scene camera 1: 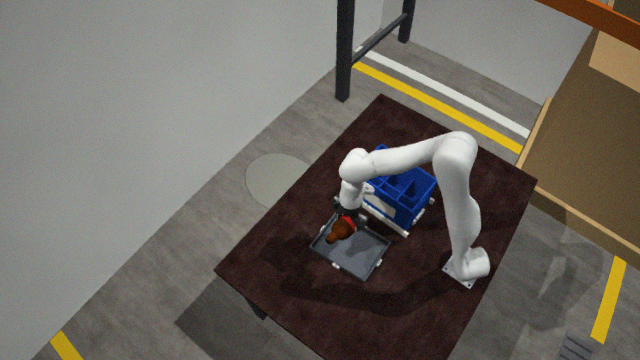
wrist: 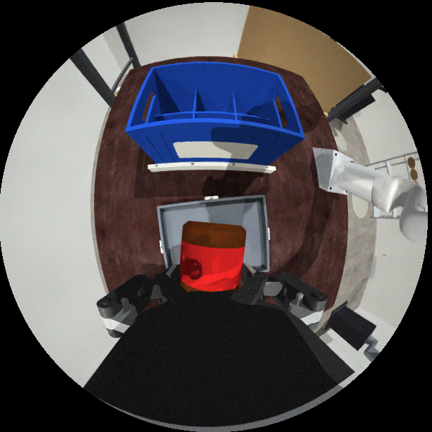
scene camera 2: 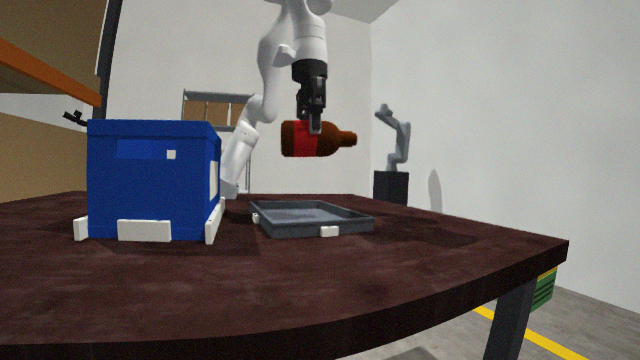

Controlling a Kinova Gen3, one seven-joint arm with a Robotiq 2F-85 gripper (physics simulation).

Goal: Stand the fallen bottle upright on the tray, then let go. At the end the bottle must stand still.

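Frame: origin at the arm's base, x back, y down, z right, level; metres.
Seen in the pictures: gripper, fingertip midpoint: (scene camera 1: 347, 223) (scene camera 2: 309, 135); arm's base, origin of the base link: (scene camera 2: 224, 178).
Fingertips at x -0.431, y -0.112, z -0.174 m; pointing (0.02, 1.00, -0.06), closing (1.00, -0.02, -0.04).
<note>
Pixels of each thing's top centre, then the offset from my fingertips to it. Level surfaces: height alone.
- brown bottle, middle of its top: (scene camera 2: 320, 120) (scene camera 1: 344, 223) dx -0.003, dy -0.032, dz -0.020 m
- blue crate, middle of its top: (scene camera 2: 171, 131) (scene camera 1: 396, 175) dx +0.027, dy +0.003, dz +0.279 m
- dark table, its level: dy +0.178 m
A brown bottle (scene camera 1: 341, 230) (scene camera 2: 327, 139) (wrist: 213, 260) with a red label is held lying nearly level in the air, well above the tray. In the scene camera 2 view its neck points right and its base left. My gripper (scene camera 2: 314, 131) (wrist: 210, 271) points down and is shut on the bottle around its label. The grey tray (scene camera 1: 367, 272) (scene camera 2: 320, 231) (wrist: 267, 220) lies flat on the table below and does not touch the bottle. In the wrist view the bottle's neck is hidden, and the bottle covers part of the tray.
A blue crate (scene camera 1: 417, 192) (scene camera 2: 150, 185) (wrist: 150, 145) with compartments stands beside the tray, with white blocks around its foot. The dark table (scene camera 1: 400, 340) (scene camera 2: 300, 290) (wrist: 115, 200) carries both and the arm's base (scene camera 1: 472, 265). Small white blocks touch the tray's sides.
</note>
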